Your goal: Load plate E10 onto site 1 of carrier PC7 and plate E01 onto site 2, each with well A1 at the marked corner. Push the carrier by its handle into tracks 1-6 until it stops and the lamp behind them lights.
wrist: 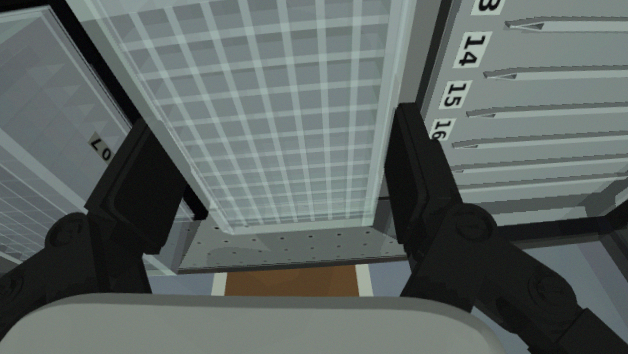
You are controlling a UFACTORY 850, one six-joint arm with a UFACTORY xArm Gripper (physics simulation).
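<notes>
A clear plate [280, 100] with a grid of wells fills the upper middle of the wrist view. My gripper [279, 138] is shut on this plate, with one black finger along each long side. No label or well A1 mark can be read on it, so I cannot tell which plate it is. The near end of the plate is over a grey surface with small holes [296, 254]. Carrier PC7, its handle, tracks 1-6 and the lamp cannot be made out.
Another clear plate [45, 95], partly showing, is close on the left, beside the left finger, with a label [100, 146] ending in 07. A grey track deck [560, 47] with numbers 14 to 16 is on the right. A brown panel [291, 281] with pale edges shows below.
</notes>
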